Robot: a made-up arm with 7 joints.
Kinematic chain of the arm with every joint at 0, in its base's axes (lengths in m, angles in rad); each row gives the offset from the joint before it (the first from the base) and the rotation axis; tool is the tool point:
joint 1: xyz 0 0 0.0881 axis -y
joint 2: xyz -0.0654 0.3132 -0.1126 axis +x
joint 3: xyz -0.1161 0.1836 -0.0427 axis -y
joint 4: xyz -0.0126 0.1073 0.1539 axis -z
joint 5: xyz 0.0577 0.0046 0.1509 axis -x
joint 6: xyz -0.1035 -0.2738 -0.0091 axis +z
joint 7: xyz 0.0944 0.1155 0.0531 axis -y
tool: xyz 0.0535 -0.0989 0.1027
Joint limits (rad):
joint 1: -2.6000..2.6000
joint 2: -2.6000..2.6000
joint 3: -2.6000..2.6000
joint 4: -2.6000..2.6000
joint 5: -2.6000..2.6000
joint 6: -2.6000..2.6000
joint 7: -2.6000..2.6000
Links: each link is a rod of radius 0.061 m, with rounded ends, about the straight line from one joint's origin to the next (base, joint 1, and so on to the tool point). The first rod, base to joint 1, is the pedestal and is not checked.
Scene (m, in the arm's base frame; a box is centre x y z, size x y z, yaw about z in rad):
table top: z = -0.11
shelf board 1: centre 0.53 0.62 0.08 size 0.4 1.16 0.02 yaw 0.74
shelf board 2: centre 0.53 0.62 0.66 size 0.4 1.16 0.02 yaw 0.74
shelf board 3: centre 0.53 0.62 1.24 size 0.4 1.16 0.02 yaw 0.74
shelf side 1: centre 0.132 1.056 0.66 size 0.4 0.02 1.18 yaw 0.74
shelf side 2: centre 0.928 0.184 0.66 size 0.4 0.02 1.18 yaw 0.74
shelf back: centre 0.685 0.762 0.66 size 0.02 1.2 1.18 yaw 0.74
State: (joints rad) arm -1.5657 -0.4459 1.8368 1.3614 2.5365 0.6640 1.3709
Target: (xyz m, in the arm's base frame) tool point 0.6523 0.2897 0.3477
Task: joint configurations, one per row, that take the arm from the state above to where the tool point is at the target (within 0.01 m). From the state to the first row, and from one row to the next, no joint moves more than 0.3 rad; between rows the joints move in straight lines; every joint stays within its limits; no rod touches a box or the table.
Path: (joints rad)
1: -1.4674 -0.2071 1.8030 1.4811 2.5577 0.6256 1.5437
2: -1.3691 0.0317 1.7692 1.6009 2.5788 0.5873 1.7164
3: -1.2707 0.2704 1.7353 1.7206 2.6000 0.5489 1.8892
4: -1.4923 0.5543 1.5140 1.7249 2.5328 0.6166 1.7228
5: -1.7138 0.8381 1.2927 1.7291 2.4657 0.6844 1.5565
6: -1.9354 1.1220 1.0714 1.7334 2.3985 0.7521 1.3902
7: -2.0719 1.0505 1.1688 1.5749 2.2303 0.7653 1.4848
8: -2.2084 0.9790 1.2661 1.4165 2.0621 0.7786 1.5793

